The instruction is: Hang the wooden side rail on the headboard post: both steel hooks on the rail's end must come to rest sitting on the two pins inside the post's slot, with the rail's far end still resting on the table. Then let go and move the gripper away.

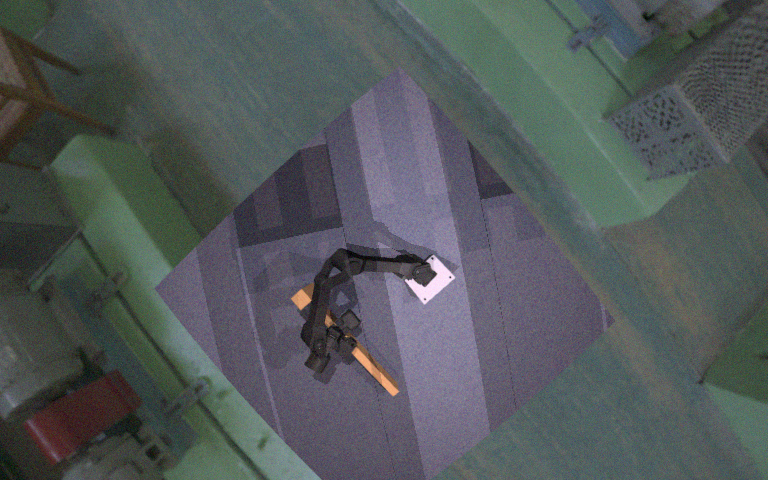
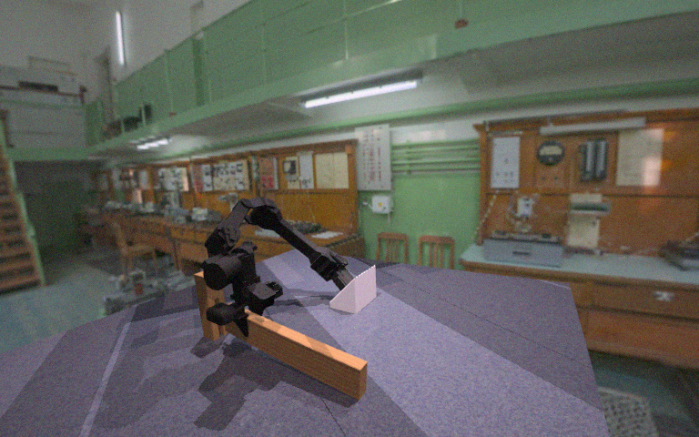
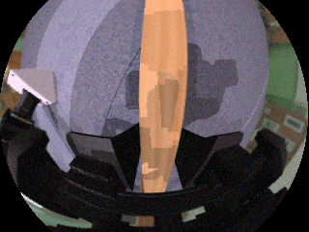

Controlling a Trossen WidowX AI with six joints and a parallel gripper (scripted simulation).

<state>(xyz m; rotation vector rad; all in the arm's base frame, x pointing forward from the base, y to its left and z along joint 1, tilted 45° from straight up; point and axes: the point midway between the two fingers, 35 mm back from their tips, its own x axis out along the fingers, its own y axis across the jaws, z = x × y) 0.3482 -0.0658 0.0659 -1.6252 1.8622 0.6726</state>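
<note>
The wooden headboard post lies 1 cm behind my gripper tip, 15 cm to the right of it and 4 cm above it.
</note>
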